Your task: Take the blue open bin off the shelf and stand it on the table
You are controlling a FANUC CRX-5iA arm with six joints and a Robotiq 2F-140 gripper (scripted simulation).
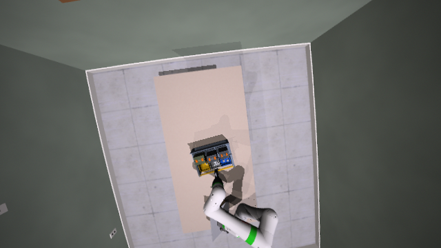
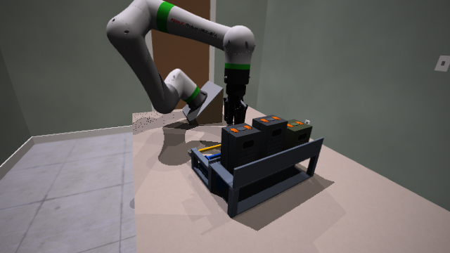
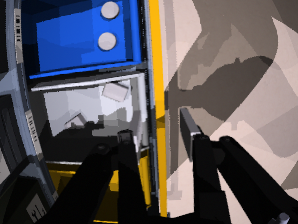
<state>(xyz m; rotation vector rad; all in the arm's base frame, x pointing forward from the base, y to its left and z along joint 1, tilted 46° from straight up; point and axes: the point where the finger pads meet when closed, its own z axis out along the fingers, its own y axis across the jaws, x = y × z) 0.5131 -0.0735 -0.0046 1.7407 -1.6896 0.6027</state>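
The yellow rail is 40 mm below my hand. From my hand the other things lie so: grey bin 100 mm ahead, 60 mm below, 10 mm to the left; yellow bin 120 mm to the left, 100 mm ahead, 60 mm below; blue open bin 110 mm ahead, 100 mm to the right, 60 mm below.
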